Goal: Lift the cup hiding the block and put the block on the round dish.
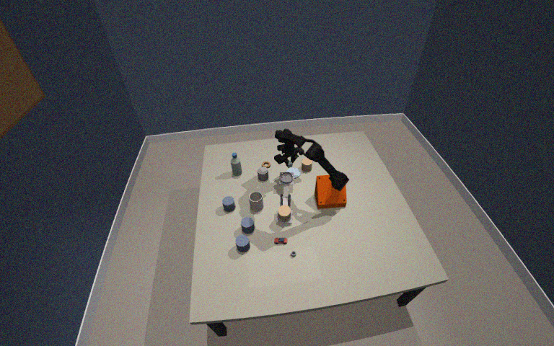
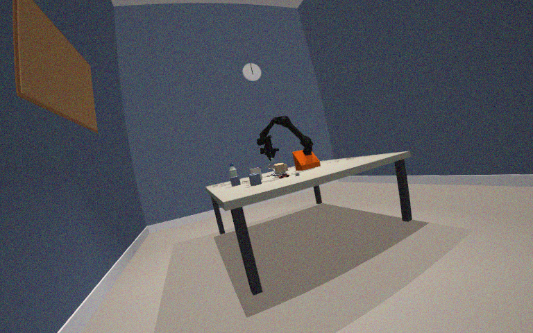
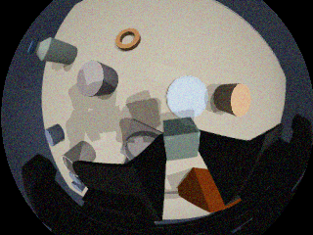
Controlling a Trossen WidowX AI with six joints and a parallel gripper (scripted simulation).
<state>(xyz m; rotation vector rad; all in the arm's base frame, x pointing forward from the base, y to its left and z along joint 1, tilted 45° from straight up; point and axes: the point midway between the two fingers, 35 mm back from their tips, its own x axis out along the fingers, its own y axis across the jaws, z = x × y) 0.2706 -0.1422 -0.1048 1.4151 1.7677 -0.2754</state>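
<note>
Right now the pale blue round dish is 3 cm behind my gripper tip, 5 cm to the right of it and 12 cm below it. From my gripper tip the other things lie so: tan cup 13 cm behind, 11 cm to the right, 9 cm below; pale green block 1 cm above; grey cylinder 16 cm ahead, 1 cm to the right, 9 cm below.
</note>
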